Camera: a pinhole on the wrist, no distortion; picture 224 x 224 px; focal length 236.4 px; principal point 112.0 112.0 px. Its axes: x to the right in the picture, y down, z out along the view. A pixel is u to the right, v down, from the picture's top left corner.
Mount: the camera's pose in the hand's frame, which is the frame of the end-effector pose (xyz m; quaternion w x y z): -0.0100 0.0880 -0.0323 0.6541 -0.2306 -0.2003 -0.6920
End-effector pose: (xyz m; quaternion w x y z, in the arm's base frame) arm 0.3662 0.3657 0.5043 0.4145 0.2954 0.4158 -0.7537
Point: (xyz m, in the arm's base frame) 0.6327 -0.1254 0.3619
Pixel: 75 181
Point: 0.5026 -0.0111 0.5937
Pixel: 194 112
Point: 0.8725 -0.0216 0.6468
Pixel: 65 10
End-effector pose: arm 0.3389 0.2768 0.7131 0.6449 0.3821 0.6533 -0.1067
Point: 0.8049 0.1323 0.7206
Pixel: 209 107
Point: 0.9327 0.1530 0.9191
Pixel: 148 38
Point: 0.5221 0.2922 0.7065
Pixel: 207 169
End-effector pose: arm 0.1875 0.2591 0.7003 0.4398 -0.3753 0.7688 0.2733
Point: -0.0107 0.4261 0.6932
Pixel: outside the picture
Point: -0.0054 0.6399 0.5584
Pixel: 80 139
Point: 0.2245 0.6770 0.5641
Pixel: 206 89
